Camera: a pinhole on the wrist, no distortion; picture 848 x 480 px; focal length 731.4 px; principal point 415.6 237.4 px. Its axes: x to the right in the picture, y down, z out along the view. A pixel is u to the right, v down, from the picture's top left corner.
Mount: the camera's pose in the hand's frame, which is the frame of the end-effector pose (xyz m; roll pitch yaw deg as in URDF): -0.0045 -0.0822 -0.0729 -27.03 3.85 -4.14
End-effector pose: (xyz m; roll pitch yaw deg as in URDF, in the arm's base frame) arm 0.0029 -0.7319 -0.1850 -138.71 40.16 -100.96
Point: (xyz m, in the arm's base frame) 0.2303 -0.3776 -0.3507
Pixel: 66.7 202.1
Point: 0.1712 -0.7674 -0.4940
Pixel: 740.3 121.8
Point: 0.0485 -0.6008 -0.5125
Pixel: 525.0 416.1
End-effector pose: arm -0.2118 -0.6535 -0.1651 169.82 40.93 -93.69
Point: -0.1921 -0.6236 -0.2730
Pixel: 567.1 97.9
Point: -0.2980 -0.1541 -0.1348
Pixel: outside the picture
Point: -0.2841 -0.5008 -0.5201
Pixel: 557.4 58.6
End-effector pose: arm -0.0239 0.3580 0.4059 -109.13 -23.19 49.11
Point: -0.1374 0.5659 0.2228
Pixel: 362.2 273.7
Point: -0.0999 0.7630 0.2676
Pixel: 619.1 197.1
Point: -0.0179 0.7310 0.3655
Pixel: 813.1 200.3
